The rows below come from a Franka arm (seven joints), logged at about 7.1 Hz.
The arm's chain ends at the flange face. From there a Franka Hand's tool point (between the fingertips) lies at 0.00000 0.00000 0.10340 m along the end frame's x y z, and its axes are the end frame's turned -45 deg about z.
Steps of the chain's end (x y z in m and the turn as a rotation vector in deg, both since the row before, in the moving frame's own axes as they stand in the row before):
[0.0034 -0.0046 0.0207 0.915 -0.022 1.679]
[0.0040 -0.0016 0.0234 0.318 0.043 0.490]
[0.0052 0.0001 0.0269 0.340 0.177 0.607]
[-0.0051 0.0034 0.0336 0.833 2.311 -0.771]
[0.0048 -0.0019 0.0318 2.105 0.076 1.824]
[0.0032 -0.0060 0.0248 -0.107 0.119 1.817]
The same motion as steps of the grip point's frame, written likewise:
[0.0068 -0.0020 0.0207 0.663 0.631 1.679]
[0.0044 0.0013 0.0234 0.194 0.255 0.490]
[0.0043 0.0035 0.0269 0.115 0.366 0.607]
[-0.0020 0.0007 0.0335 -1.045 2.223 -0.771]
[0.0076 -0.0005 0.0317 1.435 1.542 1.824]
[0.0065 -0.0017 0.0248 -0.160 0.008 1.817]

